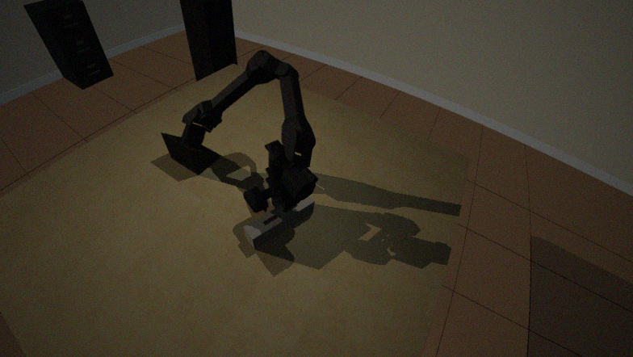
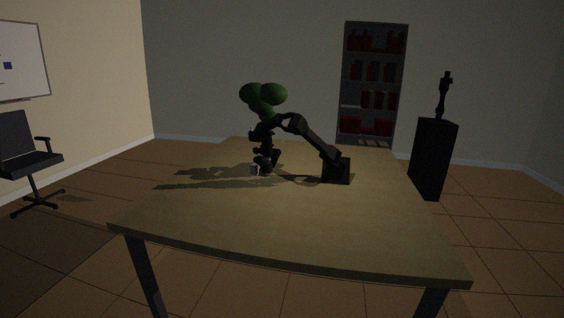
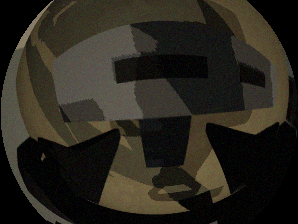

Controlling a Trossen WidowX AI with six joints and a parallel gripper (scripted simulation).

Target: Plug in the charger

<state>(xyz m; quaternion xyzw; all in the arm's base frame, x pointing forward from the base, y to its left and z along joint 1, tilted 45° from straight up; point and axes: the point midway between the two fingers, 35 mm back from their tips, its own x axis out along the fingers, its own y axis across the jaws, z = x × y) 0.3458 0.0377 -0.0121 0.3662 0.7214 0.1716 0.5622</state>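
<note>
Now: the dark two-prong charger 2 cm ahead of my gripper tip, 1 cm to the right of it and 1 cm above it.
</note>
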